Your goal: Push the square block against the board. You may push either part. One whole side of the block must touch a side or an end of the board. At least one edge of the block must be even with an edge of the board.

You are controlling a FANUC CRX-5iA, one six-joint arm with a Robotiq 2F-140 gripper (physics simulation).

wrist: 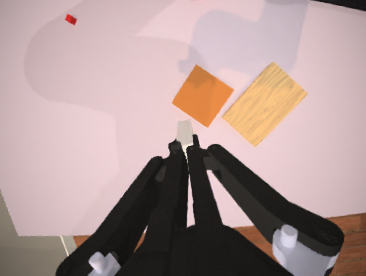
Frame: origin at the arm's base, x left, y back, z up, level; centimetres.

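Seen in the pictures: gripper, fingertip midpoint: [186, 130].
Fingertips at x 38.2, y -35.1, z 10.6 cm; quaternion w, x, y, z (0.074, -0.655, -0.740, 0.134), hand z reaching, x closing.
Observation:
A point is followed by its place in that frame.
The orange square block [202, 96] @(x 32.9, y -33.0, z -6.0 cm) lies flat near the middle of the wrist view. The wood-grained rectangular board [264, 104] @(x 35.8, y -19.9, z -6.0 cm) lies to its right. A narrow strip of table shows between the block's lower-right side and the board's upper-left side; the strip is wider toward the top, so these sides are slightly out of line. The block's right corner is part-way along the board's long side, and no edges are even. My gripper [186, 130] @(x 38.2, y -35.1, z 10.6 cm) is shut and empty. Its tips appear just below the block's lower-left side in the view; their height above the table is hard to tell.
A small red cube [71, 19] @(x 10.2, y -63.7, z -7.4 cm) lies at the upper left on the pale pink table top [75, 150] @(x 43.8, y -70.2, z -8.9 cm). Part of a black object [345, 3] @(x 16.2, y -1.8, z -7.8 cm) shows at the top right corner. The table's near edge runs across the bottom, with brown wood flooring [350, 235] beyond it.

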